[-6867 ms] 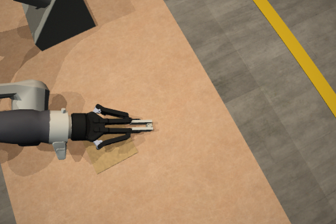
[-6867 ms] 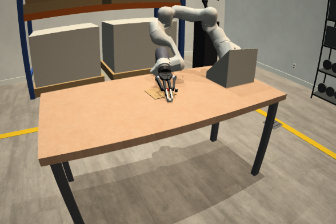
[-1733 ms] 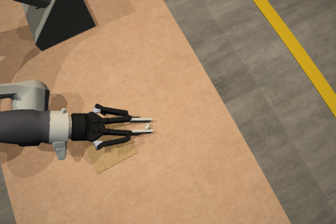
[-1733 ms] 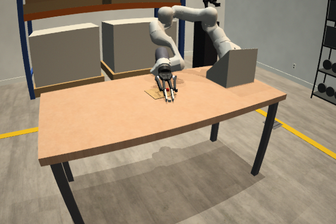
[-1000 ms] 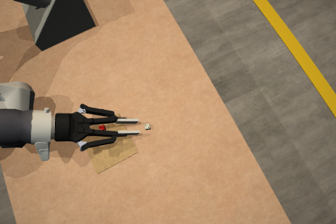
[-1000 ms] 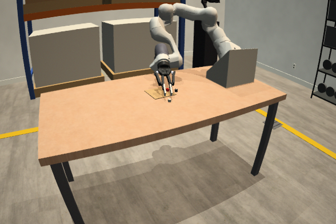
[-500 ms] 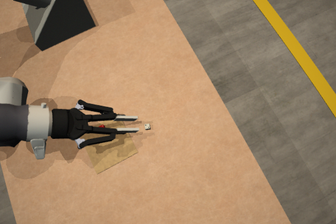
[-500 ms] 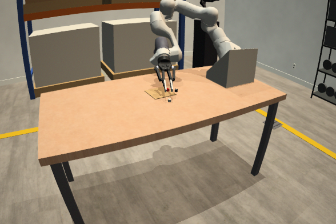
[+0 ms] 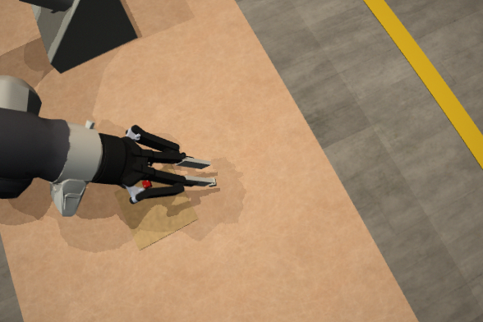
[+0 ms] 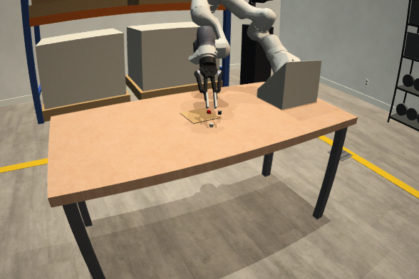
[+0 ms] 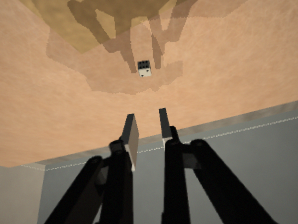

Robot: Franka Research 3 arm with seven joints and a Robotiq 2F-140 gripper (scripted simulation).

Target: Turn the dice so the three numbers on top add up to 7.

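Now: the white die 11 cm below my hand, 2 cm to the left of it and 1 cm ahead of it. Also, from my hand: black die 11 cm below, 10 cm behind, 8 cm to the right; then red die 11 cm to the right, 10 cm below, 6 cm behind; then tan mat 11 cm to the right, 11 cm below, 1 cm behind.
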